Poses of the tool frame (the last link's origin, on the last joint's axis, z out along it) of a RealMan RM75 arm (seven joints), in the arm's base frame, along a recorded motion.
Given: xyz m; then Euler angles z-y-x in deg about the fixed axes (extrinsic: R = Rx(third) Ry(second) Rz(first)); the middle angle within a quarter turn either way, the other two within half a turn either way.
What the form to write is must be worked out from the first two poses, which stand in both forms.
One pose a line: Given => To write
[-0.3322 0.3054 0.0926 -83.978 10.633 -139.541] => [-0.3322 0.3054 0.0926 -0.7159 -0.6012 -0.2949 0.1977]
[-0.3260 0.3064 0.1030 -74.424 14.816 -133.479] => [-0.3260 0.3064 0.1030 -0.7564 -0.5104 -0.3312 0.2402]
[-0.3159 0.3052 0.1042 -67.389 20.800 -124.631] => [-0.3159 0.3052 0.1042 -0.7712 -0.4134 -0.3865 0.2915]
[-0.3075 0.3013 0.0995 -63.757 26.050 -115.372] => [-0.3075 0.3013 0.0995 -0.7628 -0.3325 -0.4368 0.3417]
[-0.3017 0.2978 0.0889 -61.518 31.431 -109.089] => [-0.3017 0.2978 0.0889 -0.7542 -0.2660 -0.4752 0.3670]
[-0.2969 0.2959 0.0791 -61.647 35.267 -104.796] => [-0.2969 0.2959 0.0791 -0.7431 -0.2282 -0.5041 0.3764]
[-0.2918 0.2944 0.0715 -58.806 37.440 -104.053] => [-0.2918 0.2944 0.0715 -0.7474 -0.1945 -0.5065 0.3835]
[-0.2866 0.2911 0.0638 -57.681 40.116 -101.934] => [-0.2866 0.2911 0.0638 -0.7434 -0.1628 -0.5187 0.3897]
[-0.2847 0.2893 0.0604 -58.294 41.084 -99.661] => [-0.2847 0.2893 0.0604 -0.7352 -0.1508 -0.5284 0.3970]
